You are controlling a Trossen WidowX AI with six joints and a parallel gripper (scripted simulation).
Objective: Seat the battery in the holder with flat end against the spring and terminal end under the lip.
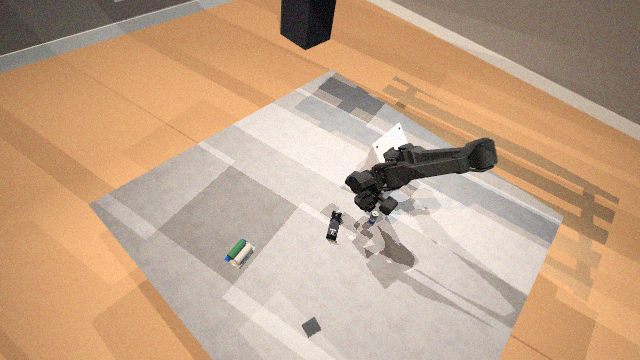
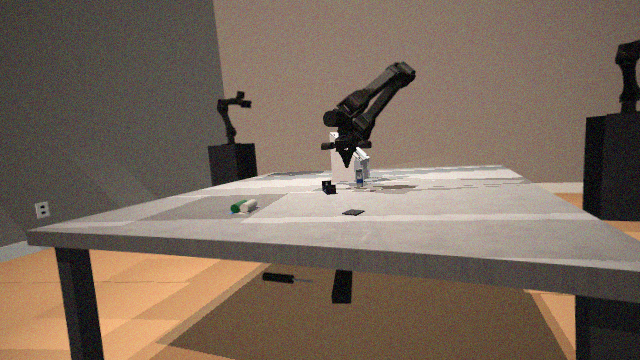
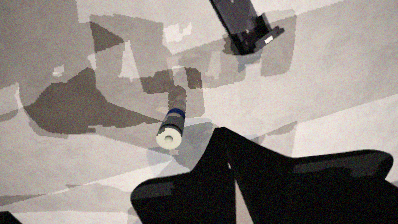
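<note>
Right now the battery is 10 mm behind my gripper tip, 50 mm to the left of it and 40 mm below it.
</note>
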